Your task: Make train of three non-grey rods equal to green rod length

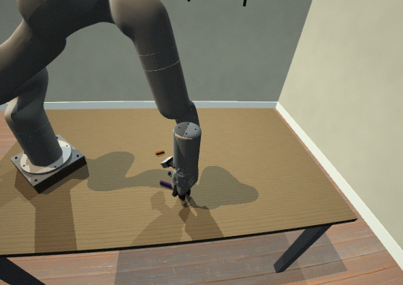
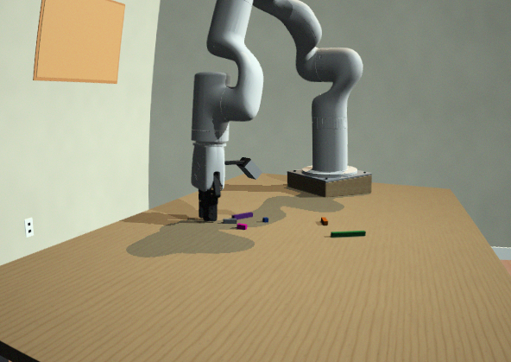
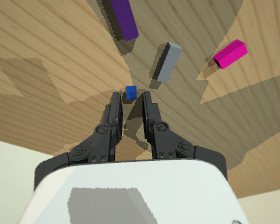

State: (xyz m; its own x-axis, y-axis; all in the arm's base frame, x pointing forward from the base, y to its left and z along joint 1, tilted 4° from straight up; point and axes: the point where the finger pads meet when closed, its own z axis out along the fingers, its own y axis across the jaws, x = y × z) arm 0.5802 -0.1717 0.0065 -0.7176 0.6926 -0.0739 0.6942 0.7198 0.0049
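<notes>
My hand is 5 cm to the right of the grey rod, 2 cm above it and 1 cm past it. Also, from my hand: orange rod (25 cm to the left, 11 cm behind, 2 cm below); then magenta rod (9 cm to the left, 2 cm below, 2 cm ahead); then purple rod (7 cm behind, 6 cm to the left, 2 cm below).
</notes>
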